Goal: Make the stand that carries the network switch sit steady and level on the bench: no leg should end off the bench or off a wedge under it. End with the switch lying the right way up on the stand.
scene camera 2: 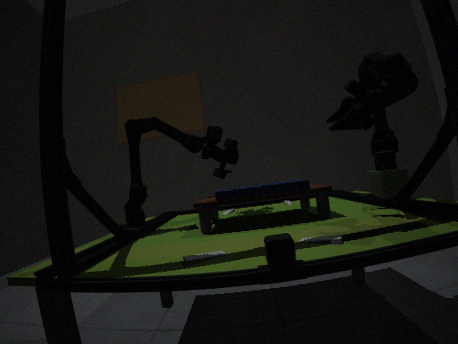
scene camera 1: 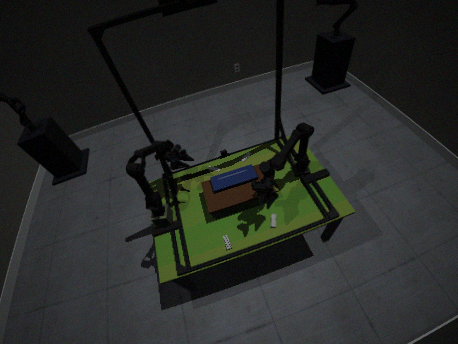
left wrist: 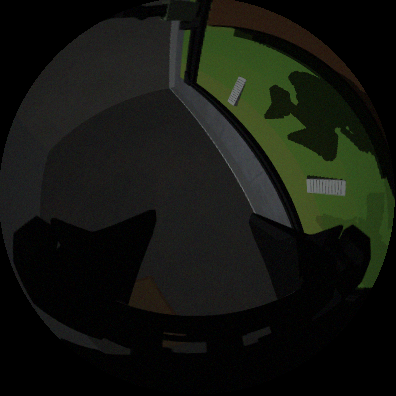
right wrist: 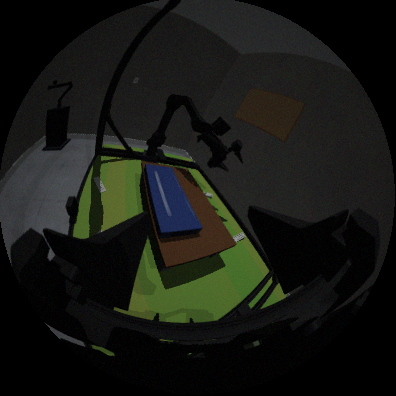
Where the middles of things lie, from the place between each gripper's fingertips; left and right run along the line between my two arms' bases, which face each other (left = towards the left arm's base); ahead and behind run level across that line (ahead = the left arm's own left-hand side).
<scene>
I see the blue network switch point(scene camera 2: 285, 186) 210 mm to the left of my right hand, 170 mm below it and 90 mm ahead of it. Also, from my right hand: brown stand point(scene camera 2: 207, 208) (230 mm below, 210 mm to the left, 150 mm ahead).
Right now the brown stand is 270 mm behind my left hand, 180 mm below it and 70 mm to the right of it. Round my left hand: blue network switch 320 mm behind, 120 mm below, 70 mm to the right.
</scene>
